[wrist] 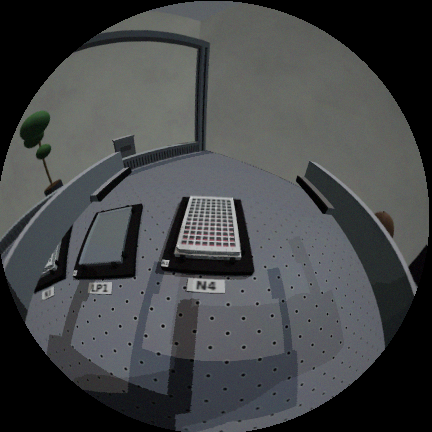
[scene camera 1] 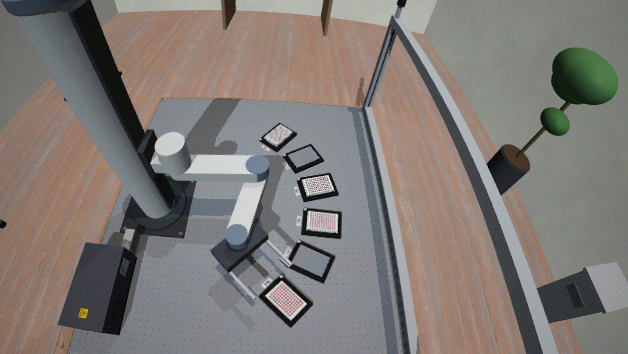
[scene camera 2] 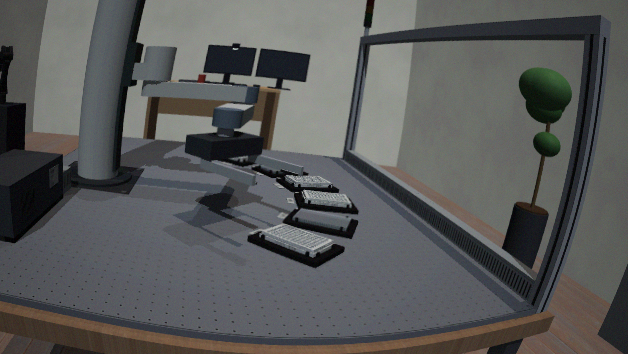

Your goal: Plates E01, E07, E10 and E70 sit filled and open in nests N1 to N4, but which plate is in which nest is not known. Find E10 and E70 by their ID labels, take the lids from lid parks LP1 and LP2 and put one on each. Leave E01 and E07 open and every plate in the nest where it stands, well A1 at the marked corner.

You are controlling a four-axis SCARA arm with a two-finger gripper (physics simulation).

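Where they show: gripper, between the fingertips: (wrist: 212, 157) (scene camera 1: 273, 281) (scene camera 2: 279, 175); arm's base, origin of its link: (scene camera 1: 160, 205) (scene camera 2: 97, 179).
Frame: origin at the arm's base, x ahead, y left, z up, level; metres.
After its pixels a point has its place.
My gripper (scene camera 1: 271, 280) @[y -0.337, x 0.523, z 0.149 m] (scene camera 2: 278, 175) @[y -0.337, x 0.523, z 0.149 m] (wrist: 212, 157) @[y -0.337, x 0.523, z 0.149 m] is open and empty, low in front of nest N4, its fingers spread wider than the nest. An open plate with red wells (scene camera 1: 286, 299) @[y -0.375, x 0.569, z 0.039 m] (scene camera 2: 296, 238) @[y -0.386, x 0.564, z 0.037 m] (wrist: 210, 225) @[y -0.370, x 0.559, z 0.033 m] sits in nest N4 (wrist: 172, 268) @[y -0.289, x 0.539, z 0.023 m]; no ID is readable on it. A clear lid (scene camera 1: 311, 261) @[y -0.225, x 0.665, z 0.031 m] (scene camera 2: 322, 220) @[y -0.241, x 0.656, z 0.031 m] (wrist: 106, 236) @[y -0.220, x 0.648, z 0.031 m] lies in lid park LP1 (wrist: 131, 267) @[y -0.242, x 0.573, z 0.022 m]. Open plates (scene camera 1: 321, 221) @[y -0.053, x 0.710, z 0.036 m] (scene camera 1: 318, 185) @[y 0.125, x 0.705, z 0.037 m] (scene camera 1: 278, 135) @[y 0.421, x 0.515, z 0.033 m] sit in the three other nests. A second lid (scene camera 1: 303, 158) @[y 0.281, x 0.641, z 0.031 m] lies in the other park. Their labels are too small to read in the scene views.
The arm column (scene camera 1: 107, 120) @[y -0.058, x 0.048, z 0.565 m] (scene camera 2: 102, 95) @[y -0.073, x 0.019, z 0.266 m] and a dark control box (scene camera 1: 100, 287) @[y -0.407, x -0.083, z 0.128 m] (scene camera 2: 30, 192) @[y -0.458, x -0.034, z 0.089 m] stand on the left. A framed barrier (scene camera 1: 387, 200) @[y 0.044, x 1.010, z 0.060 m] (scene camera 2: 445, 230) @[y -0.268, x 1.004, z 0.026 m] (wrist: 202, 100) @[y -0.700, x 1.002, z 0.268 m] runs along the right table edge. The LP1 nest is close beside the left finger in the wrist view.
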